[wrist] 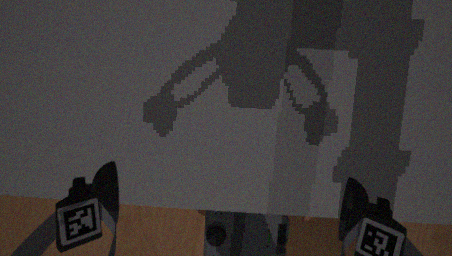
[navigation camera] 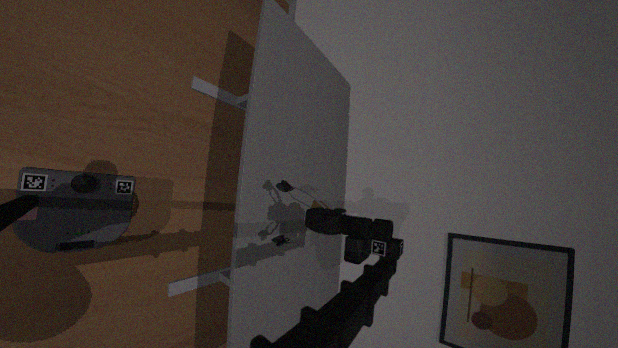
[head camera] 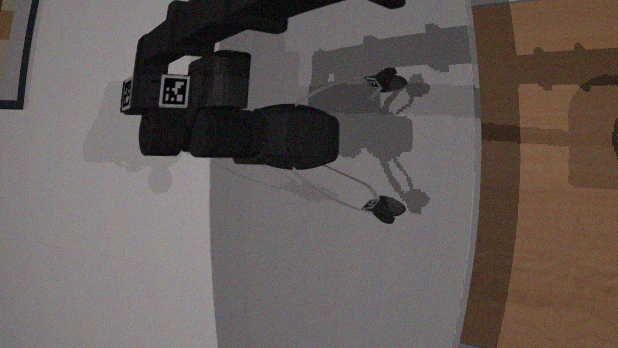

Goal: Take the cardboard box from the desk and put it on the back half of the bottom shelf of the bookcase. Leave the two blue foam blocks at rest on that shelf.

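Seen in the pictures: gripper, fingertip midpoint: [wrist: 229, 190] [navigation camera: 275, 212] [head camera: 402, 144]; robot's base, origin of the base link: [wrist: 219, 215] [navigation camera: 84, 182].
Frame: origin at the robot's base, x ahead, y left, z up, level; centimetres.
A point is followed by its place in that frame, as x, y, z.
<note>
The cardboard box [navigation camera: 316, 205] {-1.9, -75.8, 74.7} shows as a small brown patch on the desk [head camera: 325, 280] {22.3, -66.7, 72.0} [navigation camera: 300, 100] {44.7, -61.1, 72.0} [wrist: 75, 100] {15.5, -47.7, 72.0}, just past the gripper body in the navigation view. It is mostly hidden there, and does not show in the head or wrist views. My gripper [head camera: 389, 144] {-2.3, -42.2, 82.0} [navigation camera: 282, 213] {-2.3, -42.2, 82.0} [wrist: 229, 190] {-2.3, -42.2, 82.0} is open, its fingers wide apart over the desk, with no object between them. The fingertips point toward the desk's front edge, and the box patch lies behind them, by the gripper body. The bookcase and the two blue foam blocks do not show in these views.
The arm [navigation camera: 330, 315] {-8.7, -19.8, 114.7} reaches in over the desk. The robot base [navigation camera: 80, 220] {-14.0, -0.2, 15.9} [wrist: 250, 232] {-12.1, -2.0, 15.9} stands on the wooden floor [head camera: 560, 250] {24.4, -38.2, 0.0} [navigation camera: 125, 115] {34.8, -10.8, 0.0} in front of the desk. Desk feet [navigation camera: 200, 284] stick out below the desk. A framed picture [navigation camera: 500, 305] {-39.9, -112.6, 151.0} hangs on the wall [navigation camera: 475, 125] {42.4, -114.5, 140.3}.
</note>
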